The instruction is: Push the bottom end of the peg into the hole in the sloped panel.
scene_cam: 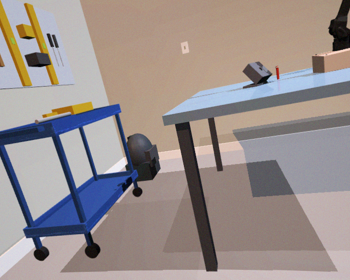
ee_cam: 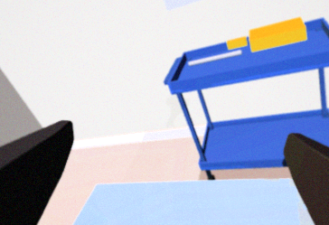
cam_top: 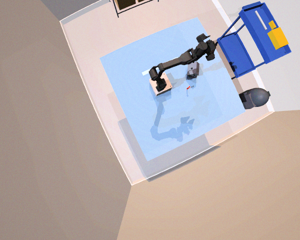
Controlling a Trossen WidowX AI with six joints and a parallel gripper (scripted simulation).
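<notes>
Right now the red peg is 45 cm below my gripper tip, 17 cm to the right of it and 14 cm behind it. Round my gripper tip: grey sloped panel (44 cm below, 2 cm to the right, 1 cm ahead).
</notes>
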